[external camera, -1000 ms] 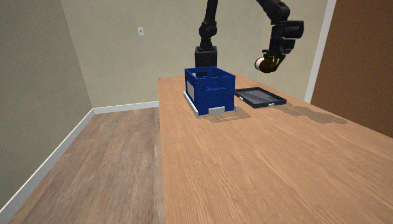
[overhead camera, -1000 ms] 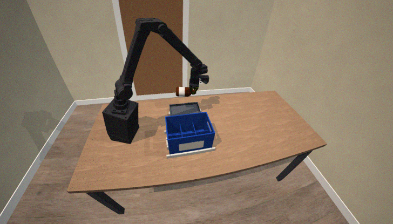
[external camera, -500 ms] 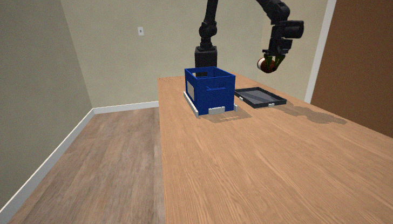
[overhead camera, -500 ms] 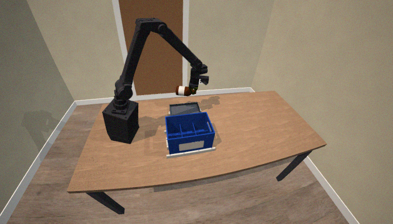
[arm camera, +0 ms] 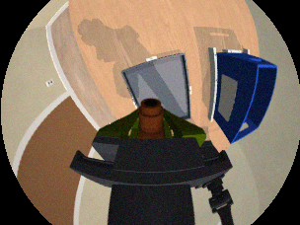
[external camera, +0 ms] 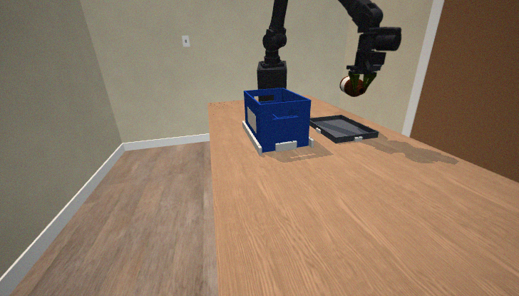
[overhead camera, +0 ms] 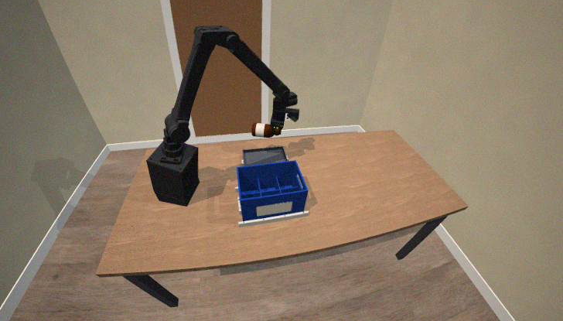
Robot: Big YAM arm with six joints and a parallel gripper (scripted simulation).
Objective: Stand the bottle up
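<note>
Right now my hand is 5 cm past the brown bottle and 1 cm to the right of it. Also, from my hand: dark grey tray: 7 cm behind, 3 cm to the right, 17 cm below; then blue crate: 6 cm behind, 33 cm to the right, 10 cm below.
</note>
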